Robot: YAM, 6 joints.
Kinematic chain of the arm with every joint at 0, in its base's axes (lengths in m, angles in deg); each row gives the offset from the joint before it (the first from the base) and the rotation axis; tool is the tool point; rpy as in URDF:
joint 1: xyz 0 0 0.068 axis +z
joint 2: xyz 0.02 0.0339 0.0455 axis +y
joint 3: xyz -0.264 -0.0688 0 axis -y
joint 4: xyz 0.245 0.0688 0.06 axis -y
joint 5: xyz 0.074 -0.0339 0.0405 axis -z
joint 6: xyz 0.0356 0 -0.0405 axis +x
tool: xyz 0 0 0 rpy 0 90 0
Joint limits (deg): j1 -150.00..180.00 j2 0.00..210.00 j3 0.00..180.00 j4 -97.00..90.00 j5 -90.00..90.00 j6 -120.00..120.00
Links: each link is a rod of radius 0.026 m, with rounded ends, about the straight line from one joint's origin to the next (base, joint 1, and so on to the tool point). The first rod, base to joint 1, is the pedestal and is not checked.
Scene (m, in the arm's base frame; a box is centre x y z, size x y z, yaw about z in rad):
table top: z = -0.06
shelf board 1: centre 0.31 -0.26 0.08 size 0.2 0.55 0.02 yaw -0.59
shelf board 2: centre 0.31 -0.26 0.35 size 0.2 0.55 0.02 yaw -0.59
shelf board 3: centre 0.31 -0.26 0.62 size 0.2 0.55 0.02 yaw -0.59
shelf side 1: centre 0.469 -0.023 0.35 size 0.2 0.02 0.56 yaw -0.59
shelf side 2: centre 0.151 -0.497 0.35 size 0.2 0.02 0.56 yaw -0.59
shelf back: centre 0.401 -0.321 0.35 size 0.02 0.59 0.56 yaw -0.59
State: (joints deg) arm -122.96 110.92 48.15 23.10 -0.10 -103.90
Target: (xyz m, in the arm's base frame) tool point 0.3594 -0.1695 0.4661
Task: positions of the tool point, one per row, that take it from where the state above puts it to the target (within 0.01 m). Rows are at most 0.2 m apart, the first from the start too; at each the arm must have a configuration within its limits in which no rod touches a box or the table.
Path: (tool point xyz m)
1: -0.1333 -0.3735 0.2449
2: -0.0408 -0.3605 0.4025
3: 0.0270 -0.2600 0.5424
4: 0.1065 -0.2784 0.5286
5: 0.1945 -0.2706 0.5112
6: 0.2820 -0.2340 0.4903
7: 0.3594 -0.1695 0.4661

